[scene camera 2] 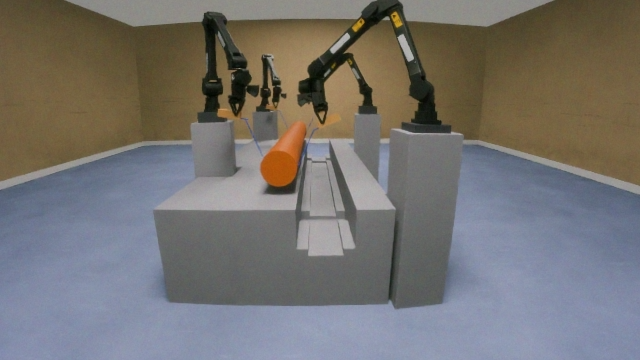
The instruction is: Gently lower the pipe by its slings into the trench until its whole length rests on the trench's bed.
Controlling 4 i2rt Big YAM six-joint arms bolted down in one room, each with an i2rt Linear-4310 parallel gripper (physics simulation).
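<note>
The orange pipe (282,162) hangs level just above the block's top, left of the trench (320,187), with a dark shadow under its near end. Blue slings run from its sides up to orange handles. The front left gripper (236,114) is at one orange handle (228,113), and the front right gripper (323,121) is at another handle (332,120); both look closed on them. The back left gripper (275,106) is small, beside an orange handle. The back right arm's gripper is hidden behind the front right arm.
The grey block (225,250) holds the trench, with a raised wall (360,180) on its right. Grey pedestals carry the arms: front left (214,150), back left (265,126), back right (367,145) and front right (425,210), close against the block's right side.
</note>
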